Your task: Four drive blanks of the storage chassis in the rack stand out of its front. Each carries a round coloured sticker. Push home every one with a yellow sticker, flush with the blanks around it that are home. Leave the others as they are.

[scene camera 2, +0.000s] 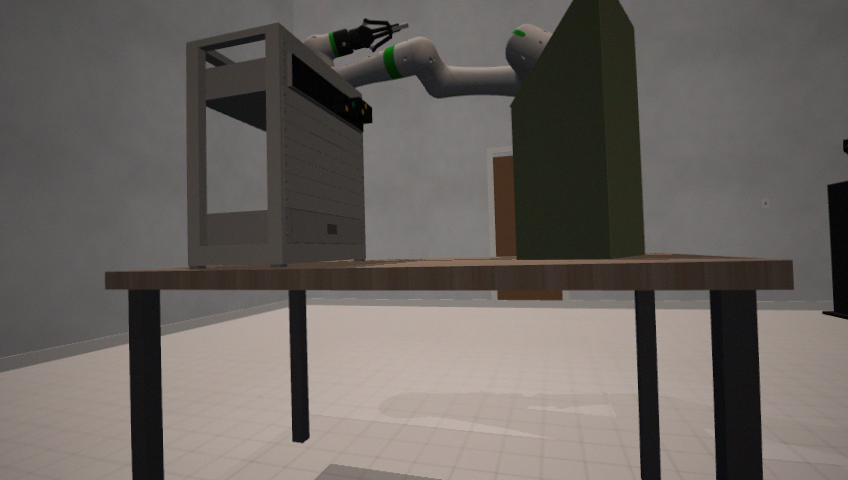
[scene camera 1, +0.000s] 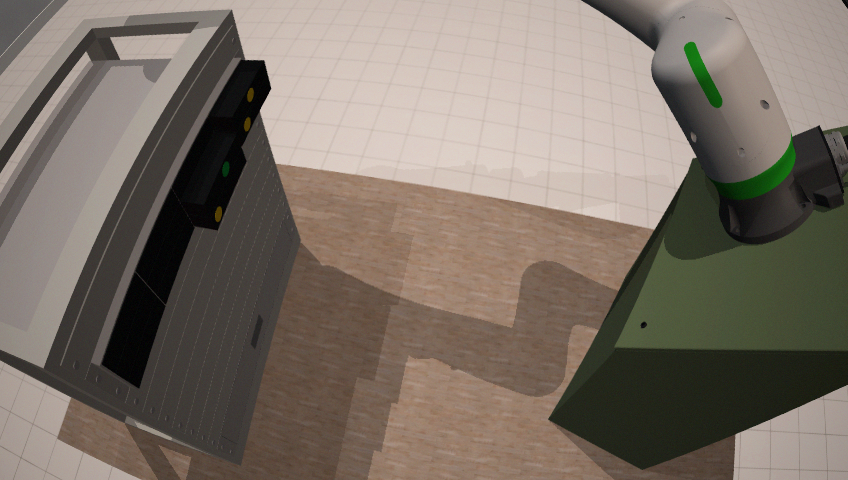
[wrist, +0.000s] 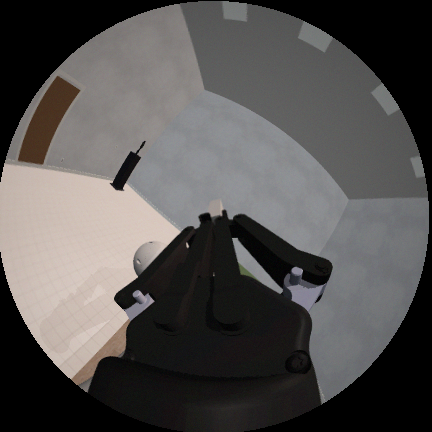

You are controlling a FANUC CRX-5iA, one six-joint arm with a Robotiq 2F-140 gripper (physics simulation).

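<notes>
The black storage chassis [scene camera 1: 151, 282] [scene camera 2: 315, 81] spans the upper front of the grey rack [scene camera 1: 208, 321] [scene camera 2: 274, 154]. Toward its far end, black blanks stand out. In scene camera 1, from far to near, the stickers are a yellow sticker [scene camera 1: 250, 94], a second yellow sticker [scene camera 1: 246, 124], a green sticker [scene camera 1: 225, 168] and a third yellow sticker [scene camera 1: 218, 214]. They show small in scene camera 2. My gripper [scene camera 2: 403, 25] [wrist: 217, 207] is shut and empty, raised above the chassis's height, apart from the blanks, pointing away from the rack front. It does not show in scene camera 1.
A green pedestal [scene camera 1: 731, 285] [scene camera 2: 565, 154] carries the arm and stands across the wooden table [scene camera 1: 476, 226] [scene camera 2: 446, 276] from the rack. The arm [scene camera 2: 476, 81] stretches from it toward the rack's far side. A dark stand [scene camera 2: 839, 249] [wrist: 126, 171] is in the room.
</notes>
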